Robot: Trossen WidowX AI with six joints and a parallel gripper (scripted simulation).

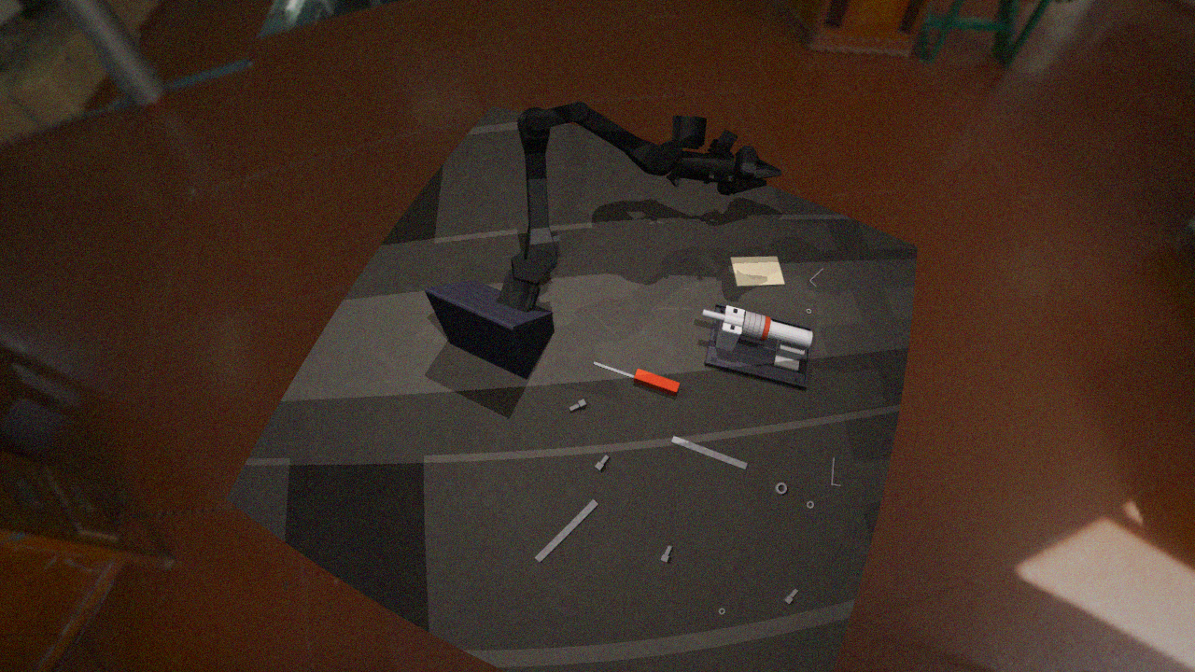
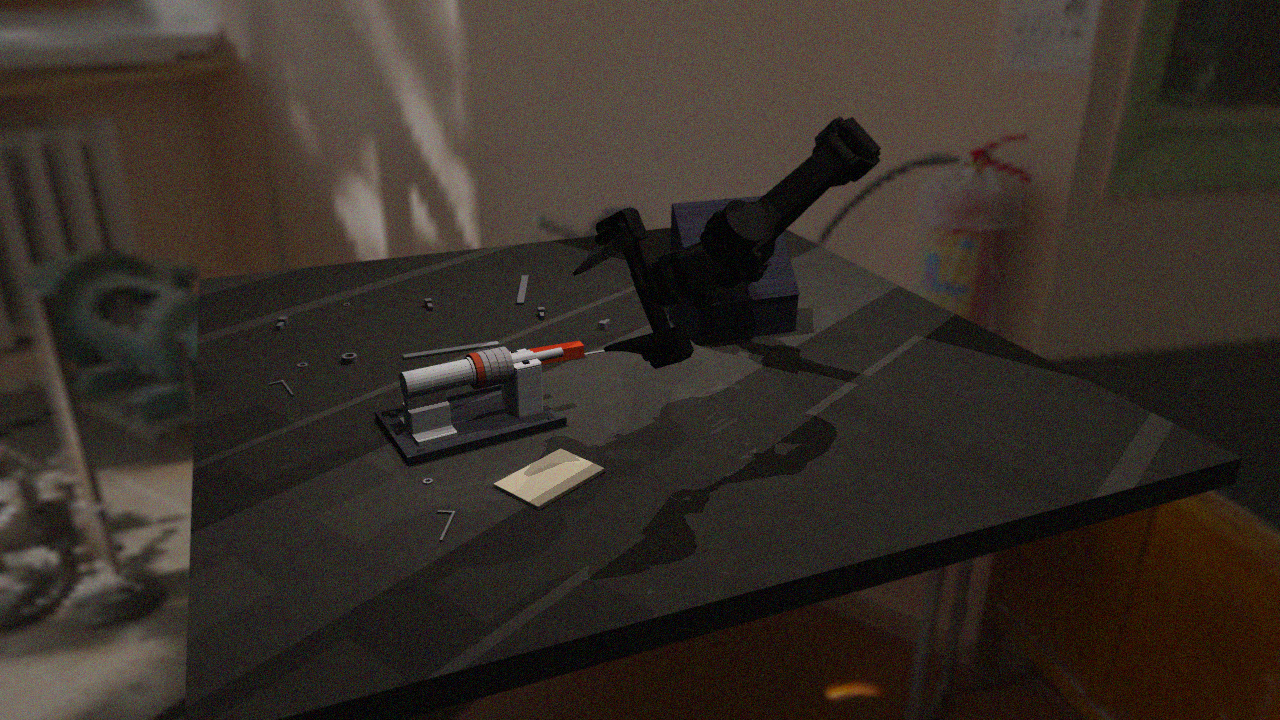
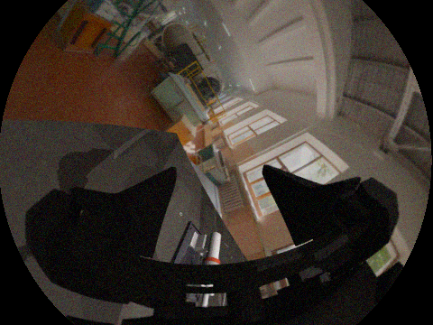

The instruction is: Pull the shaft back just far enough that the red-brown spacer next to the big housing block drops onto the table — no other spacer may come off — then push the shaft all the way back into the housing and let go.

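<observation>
The pale shaft lies 26 cm to the right of my gripper tip and 17 cm below it. Round my gripper tip: beige card (24 cm below, 7 cm to the right, 3 cm ahead); then red-brown spacer (26 cm to the right, 17 cm below, 5 cm ahead).
</observation>
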